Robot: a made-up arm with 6 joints.
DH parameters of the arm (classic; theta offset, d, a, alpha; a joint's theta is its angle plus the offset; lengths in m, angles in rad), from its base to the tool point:
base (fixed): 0.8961 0 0.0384 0
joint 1: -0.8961 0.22 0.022 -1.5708
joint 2: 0.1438 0 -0.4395 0
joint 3: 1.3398 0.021 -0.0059 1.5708
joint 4: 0 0.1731 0.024 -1.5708
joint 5: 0 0.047 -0.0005 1.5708
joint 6: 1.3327 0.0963 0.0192 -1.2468
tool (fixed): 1.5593 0.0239 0 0
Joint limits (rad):
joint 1: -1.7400..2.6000
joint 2: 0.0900..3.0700
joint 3: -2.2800..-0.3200
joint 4: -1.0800..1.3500
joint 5: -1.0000..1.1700
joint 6: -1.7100..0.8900
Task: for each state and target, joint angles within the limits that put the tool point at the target. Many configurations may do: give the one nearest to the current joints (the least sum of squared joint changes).
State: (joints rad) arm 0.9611 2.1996 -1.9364 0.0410 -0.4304 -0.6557
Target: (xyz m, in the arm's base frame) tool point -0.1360 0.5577 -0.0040
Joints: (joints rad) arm 1.6870 2.9147 -1.5476 -0.0660 -0.2836 -0.6952
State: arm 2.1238 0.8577 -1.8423 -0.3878 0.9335 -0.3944
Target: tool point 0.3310 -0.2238 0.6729
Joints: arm 2.5657 0.2762 -2.2419 -0.4700 0.8228 -0.3524
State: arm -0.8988 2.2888 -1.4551 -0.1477 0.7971 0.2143
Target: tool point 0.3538 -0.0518 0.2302
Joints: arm -0.4595 2.3130 -0.9238 -0.1559 0.9648 0.1612
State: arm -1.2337 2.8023 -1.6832 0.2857 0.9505 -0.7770
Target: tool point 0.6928 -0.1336 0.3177
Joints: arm -0.4301 2.5953 -2.2800 0.6130 0.5729 -0.6662
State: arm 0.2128 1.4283 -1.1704 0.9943 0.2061 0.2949
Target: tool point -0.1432 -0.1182 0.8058
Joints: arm 0.8713 0.6446 -1.6379 1.1898 -0.1200 0.3361
